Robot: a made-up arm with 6 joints.
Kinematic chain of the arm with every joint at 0, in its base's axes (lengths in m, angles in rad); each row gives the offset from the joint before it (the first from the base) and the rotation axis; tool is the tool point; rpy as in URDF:
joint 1: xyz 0 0 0.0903 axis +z
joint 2: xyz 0 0 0 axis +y
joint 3: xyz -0.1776 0 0.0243 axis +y
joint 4: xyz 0.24 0 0.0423 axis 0.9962 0 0.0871
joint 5: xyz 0 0 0 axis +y
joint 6: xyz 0.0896 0 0.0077 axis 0.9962 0 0.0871
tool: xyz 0 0 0 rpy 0 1.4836 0
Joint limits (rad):
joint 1: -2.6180..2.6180
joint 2: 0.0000..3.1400
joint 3: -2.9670..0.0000
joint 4: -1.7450..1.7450
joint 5: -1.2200..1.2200
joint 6: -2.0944..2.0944
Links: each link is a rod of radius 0.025 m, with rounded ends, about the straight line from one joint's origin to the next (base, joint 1, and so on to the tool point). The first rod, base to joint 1, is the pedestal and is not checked.
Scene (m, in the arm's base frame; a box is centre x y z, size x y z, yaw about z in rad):
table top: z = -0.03
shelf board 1: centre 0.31 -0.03 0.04 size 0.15 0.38 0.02 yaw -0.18
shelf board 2: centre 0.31 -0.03 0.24 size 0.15 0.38 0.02 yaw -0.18
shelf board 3: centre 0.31 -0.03 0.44 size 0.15 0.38 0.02 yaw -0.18
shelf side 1: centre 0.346 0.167 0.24 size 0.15 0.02 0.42 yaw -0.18
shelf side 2: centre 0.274 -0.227 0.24 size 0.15 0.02 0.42 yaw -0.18
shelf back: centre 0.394 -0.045 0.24 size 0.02 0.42 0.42 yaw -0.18
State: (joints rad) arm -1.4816 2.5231 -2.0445 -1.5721 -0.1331 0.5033
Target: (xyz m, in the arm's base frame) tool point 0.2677 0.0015 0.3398
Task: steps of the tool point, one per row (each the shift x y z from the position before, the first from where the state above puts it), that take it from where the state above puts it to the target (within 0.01 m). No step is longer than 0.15 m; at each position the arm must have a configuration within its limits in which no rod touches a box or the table.
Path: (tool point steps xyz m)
1: 0.0311 0.0234 0.0999
2: 0.0247 0.0484 0.0901
3: 0.0156 0.0689 0.0743
4: 0.0053 0.0832 0.0542
5: -0.0054 0.0904 0.0313
6: -0.0149 0.0904 0.0078
7: 0.0265 -0.0085 -0.0100
8: 0.0326 0.0012 -0.0136
9: 0.0352 0.0128 -0.0171
10: 0.0341 0.0251 -0.0203
11: 0.0289 0.0370 -0.0233

